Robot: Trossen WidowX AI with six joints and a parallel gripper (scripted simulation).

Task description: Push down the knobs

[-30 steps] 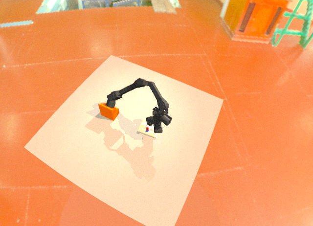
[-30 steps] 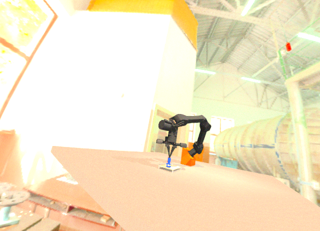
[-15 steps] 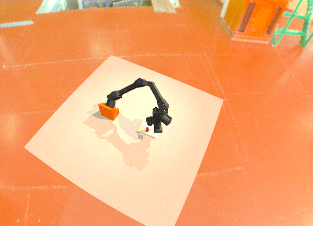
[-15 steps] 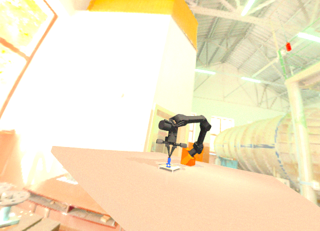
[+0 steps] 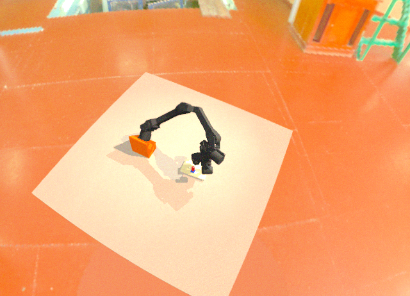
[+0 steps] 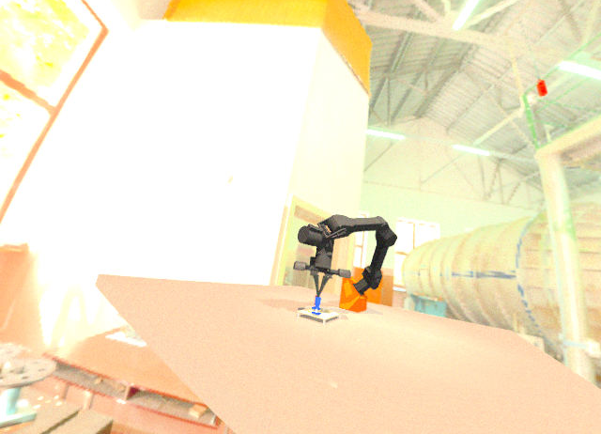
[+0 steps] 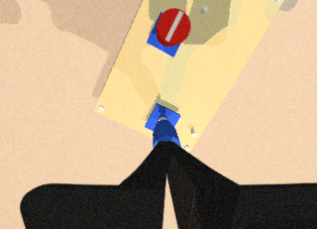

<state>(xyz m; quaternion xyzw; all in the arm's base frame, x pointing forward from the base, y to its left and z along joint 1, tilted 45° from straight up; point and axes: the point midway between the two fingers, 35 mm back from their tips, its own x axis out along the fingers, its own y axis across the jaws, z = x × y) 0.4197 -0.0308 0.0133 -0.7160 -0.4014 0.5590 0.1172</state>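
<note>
My gripper tip is 2 cm above the blue knob. From my gripper tip the other things lie so: red knob: 6 cm behind, 3 cm to the right, 2 cm below.
</note>
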